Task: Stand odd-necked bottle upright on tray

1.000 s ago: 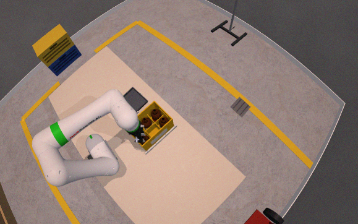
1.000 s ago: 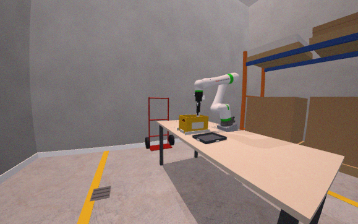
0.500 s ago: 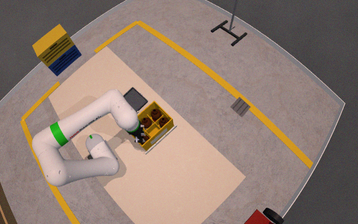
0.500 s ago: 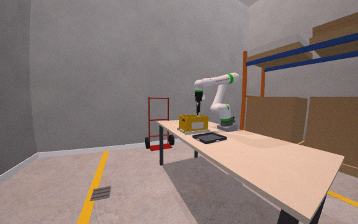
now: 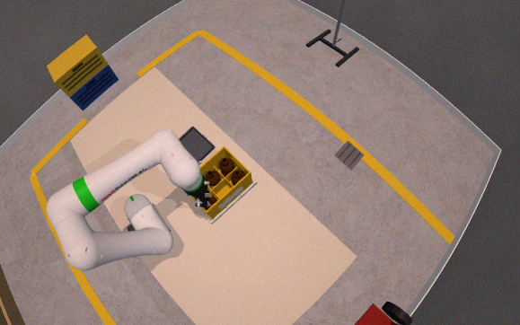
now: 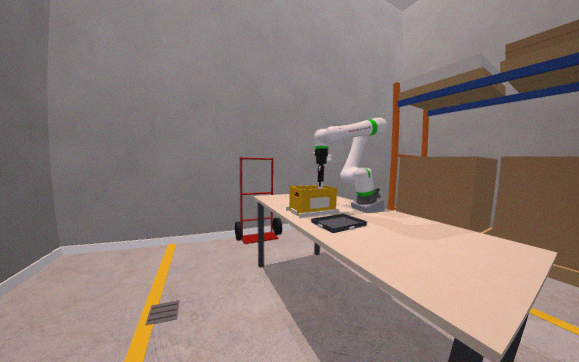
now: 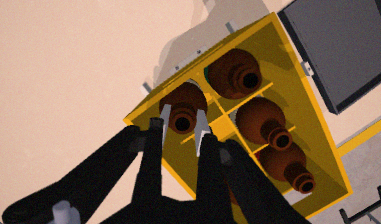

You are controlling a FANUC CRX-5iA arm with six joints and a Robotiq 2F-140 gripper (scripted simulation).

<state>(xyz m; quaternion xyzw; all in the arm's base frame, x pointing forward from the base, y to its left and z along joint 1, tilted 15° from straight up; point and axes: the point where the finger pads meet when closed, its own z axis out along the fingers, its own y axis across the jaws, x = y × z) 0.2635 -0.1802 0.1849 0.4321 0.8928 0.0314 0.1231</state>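
Right now the yellow crate is 100 mm ahead of my hand, 30 mm to the left of it and 90 mm below it. From my hand the other things lie so: dark tray: 130 mm ahead, 320 mm to the left, 160 mm below; brown bottle: 100 mm ahead, 70 mm to the left, 90 mm below.
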